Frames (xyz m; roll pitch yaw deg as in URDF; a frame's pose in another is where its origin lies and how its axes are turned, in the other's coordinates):
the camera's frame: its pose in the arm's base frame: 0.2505 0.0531 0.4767 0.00 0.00 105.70
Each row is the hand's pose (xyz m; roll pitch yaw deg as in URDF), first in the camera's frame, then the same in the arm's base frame.
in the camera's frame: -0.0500 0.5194 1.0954 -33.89 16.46 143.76
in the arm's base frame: -0.2360 -0.1356 1.5721 -33.89 16.46 -110.54
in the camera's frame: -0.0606 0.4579 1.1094 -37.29 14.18 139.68
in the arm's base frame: -0.1739 -0.1291 1.5861 -37.29 14.18 -114.62
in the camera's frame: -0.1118 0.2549 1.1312 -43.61 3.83 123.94
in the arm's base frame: 0.0354 -0.1235 1.6079 -43.61 3.83 -130.36
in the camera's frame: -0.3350 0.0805 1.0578 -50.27 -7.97 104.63
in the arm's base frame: 0.2637 -0.2912 1.5345 -50.27 -7.97 -149.67
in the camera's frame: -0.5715 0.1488 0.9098 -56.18 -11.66 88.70
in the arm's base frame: 0.2619 -0.5373 1.3865 -56.18 -11.66 -165.60
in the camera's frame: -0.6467 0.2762 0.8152 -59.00 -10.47 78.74
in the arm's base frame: 0.1596 -0.6442 1.2919 -59.00 -10.47 -175.56
